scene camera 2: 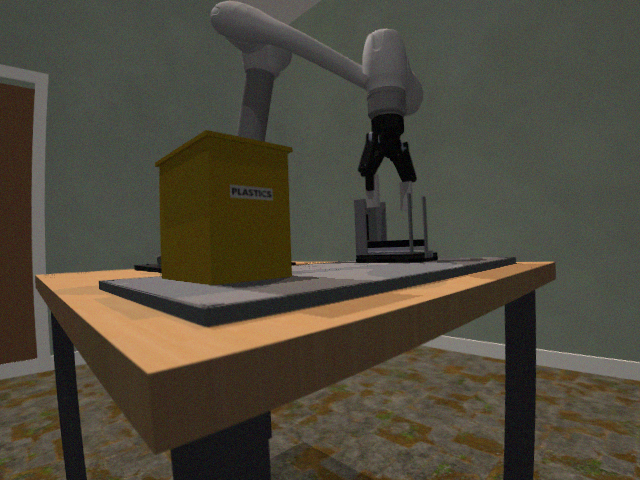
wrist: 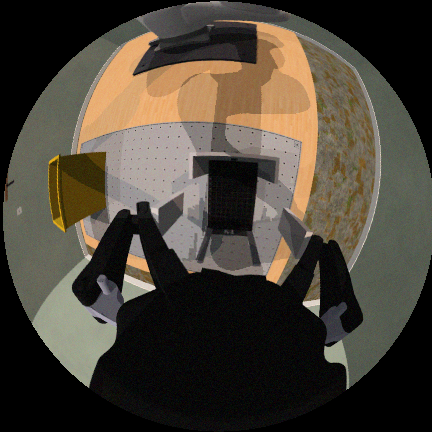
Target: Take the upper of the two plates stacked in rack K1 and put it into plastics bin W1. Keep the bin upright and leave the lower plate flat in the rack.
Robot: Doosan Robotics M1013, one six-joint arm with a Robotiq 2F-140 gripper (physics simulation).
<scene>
In view: my gripper (scene camera 2: 391,208), a yellow plastics bin W1 (scene camera 2: 224,200) and a grey perforated board (scene camera 2: 207,317).
The yellow plastics bin W1 shows as well in the wrist view (wrist: 76,181). My gripper is seen too in the wrist view (wrist: 232,209).
</scene>
